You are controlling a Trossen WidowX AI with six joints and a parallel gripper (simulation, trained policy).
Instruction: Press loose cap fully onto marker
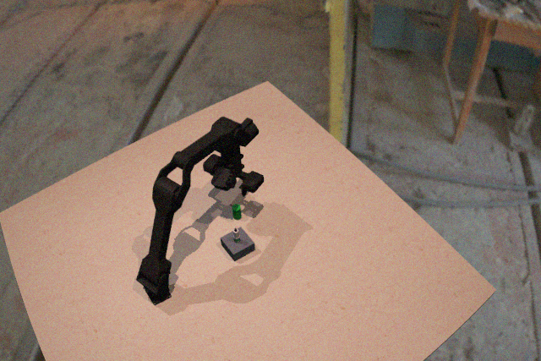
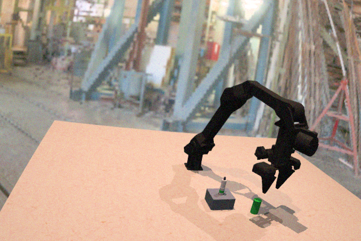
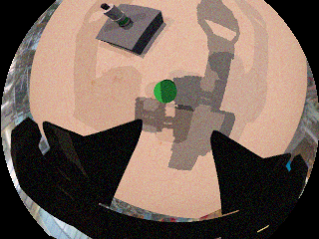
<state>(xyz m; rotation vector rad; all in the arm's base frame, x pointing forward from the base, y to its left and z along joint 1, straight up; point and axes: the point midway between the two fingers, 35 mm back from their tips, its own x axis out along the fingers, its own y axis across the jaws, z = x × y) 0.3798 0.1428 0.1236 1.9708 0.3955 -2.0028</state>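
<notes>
Now: gripper tip 20 mm past the green cap, 30 mm to the left of it and 60 mm above it. The rest, counted from my gripper tip: holder block 80 mm behind, 130 mm to the right, 70 mm below.
</notes>
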